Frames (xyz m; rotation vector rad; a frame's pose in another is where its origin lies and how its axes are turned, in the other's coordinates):
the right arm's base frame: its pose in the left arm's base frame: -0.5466 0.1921 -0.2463 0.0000 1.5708 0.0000
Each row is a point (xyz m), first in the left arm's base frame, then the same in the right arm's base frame.
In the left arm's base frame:
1: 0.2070 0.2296 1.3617
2: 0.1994 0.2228 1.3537
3: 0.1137 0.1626 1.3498
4: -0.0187 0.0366 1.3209
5: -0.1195 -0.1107 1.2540
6: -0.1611 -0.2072 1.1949
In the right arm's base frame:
1: -1.6080 0.0375 0.7536
2: -1.6000 0.0307 0.7460
3: -1.5961 -0.0295 0.6603
4: -1.5672 -0.1555 0.5279
5: -1.5003 -0.3028 0.4271
6: -1.4412 -0.3993 0.3855

